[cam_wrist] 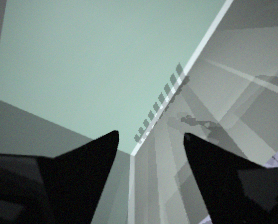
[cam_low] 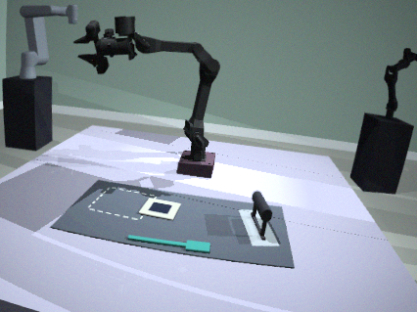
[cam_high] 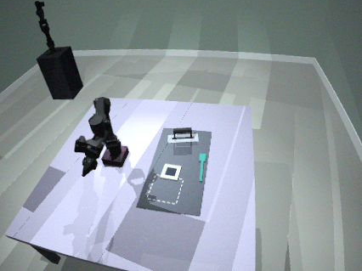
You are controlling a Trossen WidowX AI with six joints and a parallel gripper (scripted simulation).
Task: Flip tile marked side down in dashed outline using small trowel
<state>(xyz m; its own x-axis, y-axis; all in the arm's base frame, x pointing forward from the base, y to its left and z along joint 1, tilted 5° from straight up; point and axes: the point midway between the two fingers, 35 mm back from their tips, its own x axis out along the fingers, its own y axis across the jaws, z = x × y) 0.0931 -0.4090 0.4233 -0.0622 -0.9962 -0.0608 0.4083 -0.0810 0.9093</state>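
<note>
Now: gripper tip 67 cm to the right of the trowel, 40 cm above it and 31 cm short of it. From my gripper tip the other things lie so: tile 44 cm below, 38 cm to the left, 25 cm ahead; then dark mat 46 cm below, 44 cm to the left, 28 cm ahead; then teal flat tool 45 cm to the left, 44 cm below, 42 cm ahead.
</note>
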